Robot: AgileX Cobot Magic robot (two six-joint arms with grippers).
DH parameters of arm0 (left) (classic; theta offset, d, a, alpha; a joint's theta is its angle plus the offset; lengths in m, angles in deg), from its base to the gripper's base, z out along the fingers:
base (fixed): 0 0 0 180
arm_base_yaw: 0 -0.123 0 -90
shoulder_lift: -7.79 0 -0.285 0
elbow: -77.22 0 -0.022 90
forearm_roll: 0 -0.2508 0 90
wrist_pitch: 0 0 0.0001 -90
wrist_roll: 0 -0.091 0 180
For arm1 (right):
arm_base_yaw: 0 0.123 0 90
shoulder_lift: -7.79 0 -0.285 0
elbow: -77.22 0 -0.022 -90
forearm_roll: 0 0.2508 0 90
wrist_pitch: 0 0 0.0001 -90
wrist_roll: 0 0.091 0 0
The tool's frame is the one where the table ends.
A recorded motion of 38 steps. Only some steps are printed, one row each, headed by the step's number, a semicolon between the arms.
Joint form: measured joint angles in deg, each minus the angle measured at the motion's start. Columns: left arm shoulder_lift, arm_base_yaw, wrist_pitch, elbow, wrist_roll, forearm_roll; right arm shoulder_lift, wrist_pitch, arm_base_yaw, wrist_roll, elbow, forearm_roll.
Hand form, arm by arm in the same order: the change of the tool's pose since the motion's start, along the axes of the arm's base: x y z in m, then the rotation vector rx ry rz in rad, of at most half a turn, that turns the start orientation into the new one. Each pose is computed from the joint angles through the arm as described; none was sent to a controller.
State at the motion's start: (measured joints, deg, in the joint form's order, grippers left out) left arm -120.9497 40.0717 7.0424 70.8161 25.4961 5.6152; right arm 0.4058 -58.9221 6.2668 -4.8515 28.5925 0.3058
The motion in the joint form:
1: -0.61 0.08 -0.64 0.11 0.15 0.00; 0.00 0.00 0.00 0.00 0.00 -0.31
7: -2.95 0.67 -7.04 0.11 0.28 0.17; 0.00 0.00 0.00 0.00 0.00 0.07
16: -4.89 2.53 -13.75 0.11 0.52 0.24; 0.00 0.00 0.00 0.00 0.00 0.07
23: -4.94 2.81 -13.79 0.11 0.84 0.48; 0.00 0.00 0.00 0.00 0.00 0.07
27: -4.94 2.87 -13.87 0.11 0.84 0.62; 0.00 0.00 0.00 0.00 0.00 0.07
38: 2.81 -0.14 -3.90 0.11 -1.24 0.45; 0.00 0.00 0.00 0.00 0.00 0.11
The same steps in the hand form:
1: 0.0005 -0.0011 -0.0035 -0.0022 -0.0013 0.0014; 0.0000 -0.0004 0.0000 -0.0045 -0.0005 -0.0030
7: 0.0035 -0.0082 -0.0146 -0.0443 -0.0577 0.0026; 0.0000 0.0001 0.0000 0.0010 0.0001 0.0007
16: -0.0003 -0.0224 -0.0220 -0.0960 -0.1224 -0.0181; 0.0000 0.0001 0.0000 0.0010 0.0001 0.0007
23: -0.0017 -0.0239 -0.0223 -0.1008 -0.1179 -0.0154; 0.0000 0.0001 0.0000 0.0010 0.0001 0.0007
27: -0.0019 -0.0243 -0.0222 -0.1027 -0.1180 -0.0144; 0.0000 0.0001 0.0000 0.0010 0.0001 0.0007
38: 0.0049 -0.0020 0.0256 -0.0662 -0.0997 -0.0034; 0.0000 0.0001 0.0000 0.0016 0.0002 0.0011

